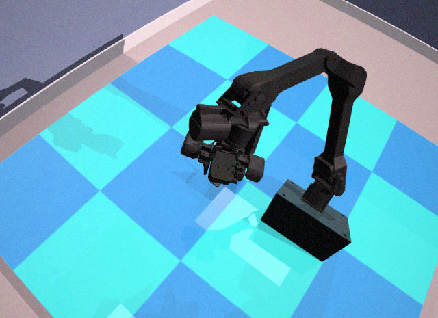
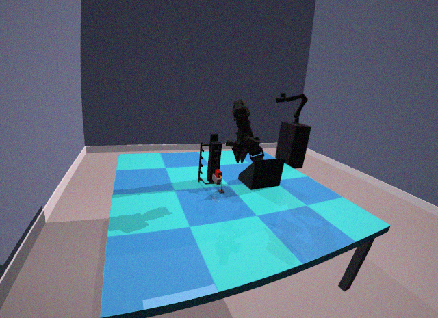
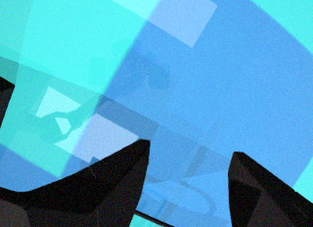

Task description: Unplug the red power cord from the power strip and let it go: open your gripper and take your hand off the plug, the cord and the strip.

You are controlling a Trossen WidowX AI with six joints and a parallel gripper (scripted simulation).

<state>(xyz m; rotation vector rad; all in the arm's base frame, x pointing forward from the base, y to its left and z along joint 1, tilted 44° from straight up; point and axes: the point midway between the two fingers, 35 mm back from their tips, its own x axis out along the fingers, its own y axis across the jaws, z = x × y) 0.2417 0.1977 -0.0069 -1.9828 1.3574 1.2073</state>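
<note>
Right now the red plug is 19 cm to the right of my gripper tip, 12 cm below it and 3 cm ahead of it.
</note>
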